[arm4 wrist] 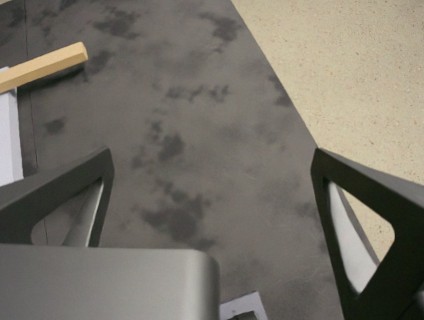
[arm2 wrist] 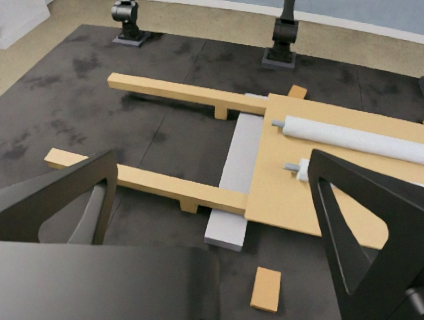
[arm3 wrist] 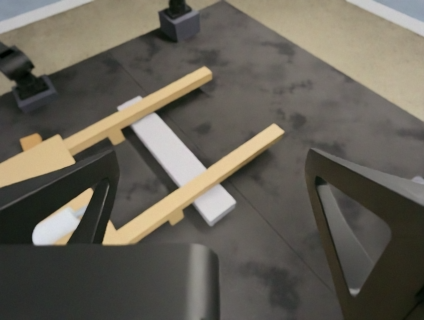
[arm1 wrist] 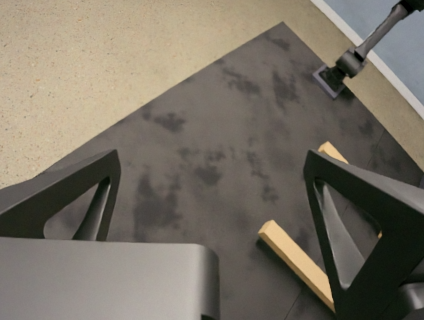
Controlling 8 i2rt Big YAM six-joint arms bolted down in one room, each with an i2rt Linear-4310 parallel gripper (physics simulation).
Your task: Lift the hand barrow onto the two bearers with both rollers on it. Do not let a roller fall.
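Observation:
The hand barrow (arm1 wrist: 297,265) (arm2 wrist: 285,205) (arm3 wrist: 35,157) (arm4 wrist: 45,65) is a tan deck with long handles and small cleats beneath. One white roller (arm2 wrist: 350,136) lies on the deck; a second roller (arm2 wrist: 303,170) is partly hidden by a finger. A roller end (arm3 wrist: 55,226) shows through a finger in the arm3 view. Pale boards, seemingly the bearers (arm2 wrist: 242,155) (arm3 wrist: 170,150) (arm4 wrist: 7,135), pass under the handles; contact cannot be told. Arm1 gripper (arm1 wrist: 212,151), arm2 gripper (arm2 wrist: 213,152), arm3 gripper (arm3 wrist: 212,151) and arm4 gripper (arm4 wrist: 212,150) are wide open and empty, apart from the handles.
An orange block (arm2 wrist: 266,289) lies on the dark mat (arm2 wrist: 165,240) near the deck; another orange block (arm2 wrist: 297,92) (arm3 wrist: 31,141) shows on its far side. Other arms' bases (arm1 wrist: 330,82) (arm2 wrist: 131,37) (arm3 wrist: 180,24) stand near the mat's edge; their grippers do not show.

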